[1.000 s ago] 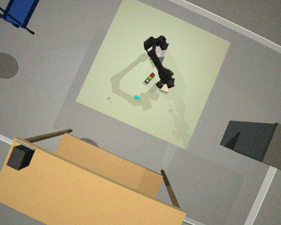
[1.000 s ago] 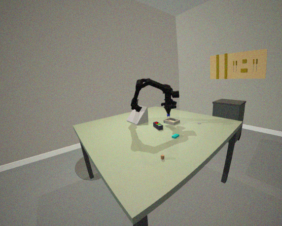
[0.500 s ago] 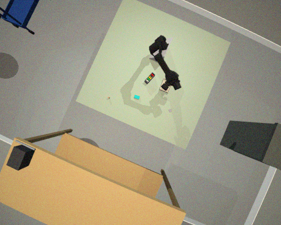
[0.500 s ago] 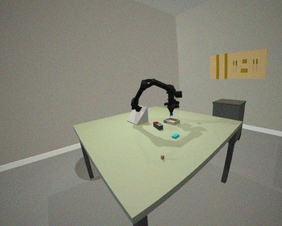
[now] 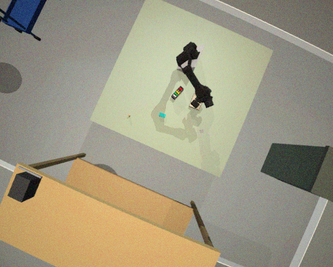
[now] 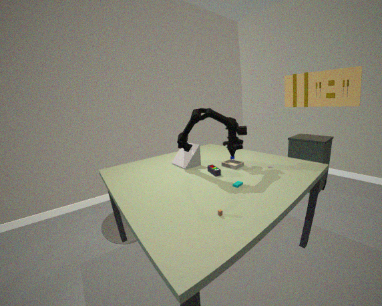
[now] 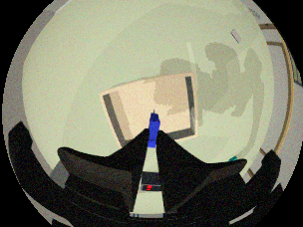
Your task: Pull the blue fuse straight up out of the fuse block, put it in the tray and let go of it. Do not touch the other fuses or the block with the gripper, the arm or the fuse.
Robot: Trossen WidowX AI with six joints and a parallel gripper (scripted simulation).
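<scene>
Right now the blue fuse is 1 cm below my gripper tip. Round my gripper tip: block (24 cm ahead, 23 cm to the right, 7 cm below); then tray (7 cm below).
</scene>
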